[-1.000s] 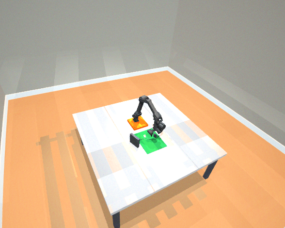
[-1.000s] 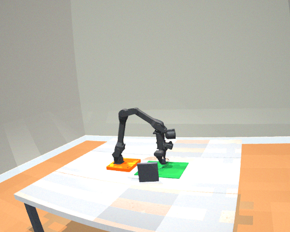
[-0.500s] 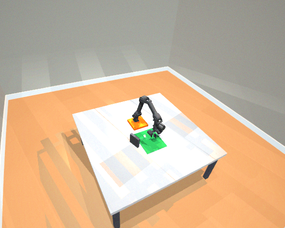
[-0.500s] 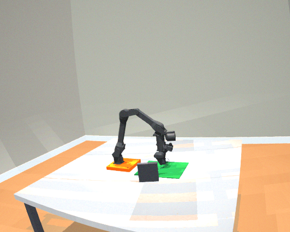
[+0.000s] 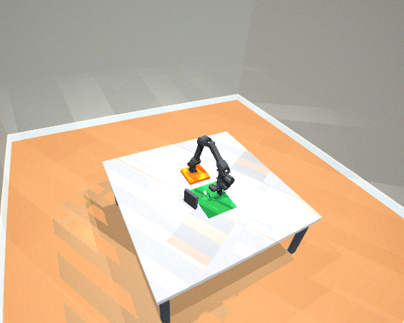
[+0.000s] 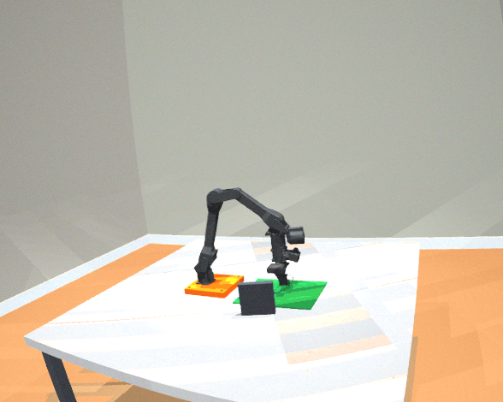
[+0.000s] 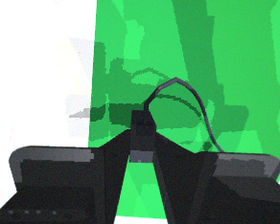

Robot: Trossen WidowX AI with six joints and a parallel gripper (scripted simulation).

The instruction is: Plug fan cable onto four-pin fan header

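Right now the pale header is 100 mm to the right of my gripper tip, 40 mm behind it and 20 mm below it. Round my gripper tip: green board (70 mm to the right, 30 mm below, 30 mm ahead); dark grey fan (240 mm to the right, 40 mm above, 10 mm ahead); fan plug (10 mm ahead, 10 mm above).
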